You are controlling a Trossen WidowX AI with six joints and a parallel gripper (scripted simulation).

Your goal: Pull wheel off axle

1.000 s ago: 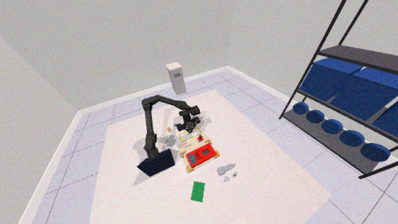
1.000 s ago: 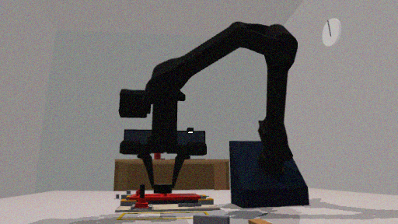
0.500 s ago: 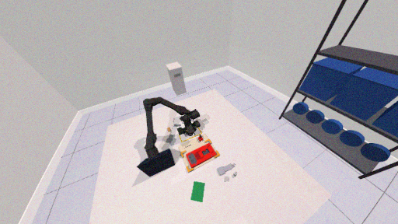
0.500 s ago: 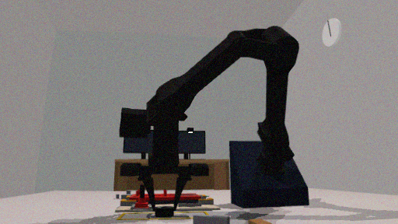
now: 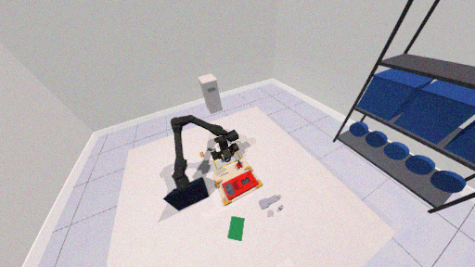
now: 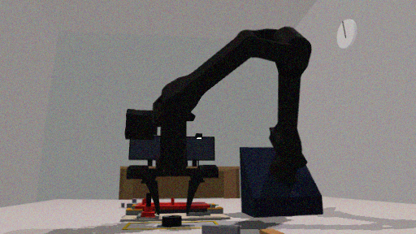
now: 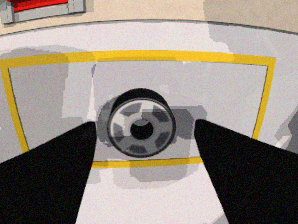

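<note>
My gripper tip is 1 cm above the wheel. The rest, counted from my gripper tip: green card: 13 cm behind, 41 cm to the right, 2 cm below.
</note>
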